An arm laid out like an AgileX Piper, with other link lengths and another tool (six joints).
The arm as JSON. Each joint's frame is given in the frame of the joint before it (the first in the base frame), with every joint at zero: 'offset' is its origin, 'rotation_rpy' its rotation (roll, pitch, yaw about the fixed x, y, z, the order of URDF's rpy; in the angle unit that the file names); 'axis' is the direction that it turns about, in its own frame. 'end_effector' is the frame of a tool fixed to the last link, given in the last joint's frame.
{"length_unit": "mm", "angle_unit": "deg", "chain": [
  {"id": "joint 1", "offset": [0.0, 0.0, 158.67], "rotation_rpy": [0.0, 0.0, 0.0], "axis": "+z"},
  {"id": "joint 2", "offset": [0.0, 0.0, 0.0], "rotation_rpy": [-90.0, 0.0, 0.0], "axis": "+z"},
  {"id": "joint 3", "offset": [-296.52, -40.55, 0.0], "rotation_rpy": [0.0, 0.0, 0.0], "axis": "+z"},
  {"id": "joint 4", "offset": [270.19, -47.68, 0.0], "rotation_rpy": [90.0, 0.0, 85.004], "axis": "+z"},
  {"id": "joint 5", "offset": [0.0, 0.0, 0.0], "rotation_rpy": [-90.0, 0.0, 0.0], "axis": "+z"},
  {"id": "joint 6", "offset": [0.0, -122.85, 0.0], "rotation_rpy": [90.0, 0.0, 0.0], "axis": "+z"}
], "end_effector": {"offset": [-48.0, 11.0, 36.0], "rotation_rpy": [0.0, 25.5, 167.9]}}
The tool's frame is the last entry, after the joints.
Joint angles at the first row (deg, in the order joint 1, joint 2, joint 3, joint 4, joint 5, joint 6):
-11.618 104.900 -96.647 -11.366 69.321 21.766
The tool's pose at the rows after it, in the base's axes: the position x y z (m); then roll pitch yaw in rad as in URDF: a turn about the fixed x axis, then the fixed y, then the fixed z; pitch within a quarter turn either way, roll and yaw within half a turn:
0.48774 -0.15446 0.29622 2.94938 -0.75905 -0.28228
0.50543 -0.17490 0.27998 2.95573 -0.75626 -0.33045
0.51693 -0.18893 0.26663 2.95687 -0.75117 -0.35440
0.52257 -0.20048 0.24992 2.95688 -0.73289 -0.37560
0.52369 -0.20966 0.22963 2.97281 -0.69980 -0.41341
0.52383 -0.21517 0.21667 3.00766 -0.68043 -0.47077
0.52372 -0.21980 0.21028 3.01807 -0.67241 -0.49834
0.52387 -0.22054 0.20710 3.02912 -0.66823 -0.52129
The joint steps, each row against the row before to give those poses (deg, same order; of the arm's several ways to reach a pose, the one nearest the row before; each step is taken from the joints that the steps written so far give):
-2.050 6.017 -6.104 0.000 0.737 1.476
-1.596 5.405 -5.168 0.000 0.087 0.954
-1.071 3.876 -3.680 0.000 0.139 0.243
-0.951 2.949 -1.855 0.000 0.002 0.279
-0.976 2.412 -0.621 0.725 0.136 0.518
-0.757 1.476 -0.370 1.423 -0.001 1.127
-0.476 0.866 -0.375 0.388 0.000 0.700
-0.083 0.374 -0.109 0.372 0.002 0.810

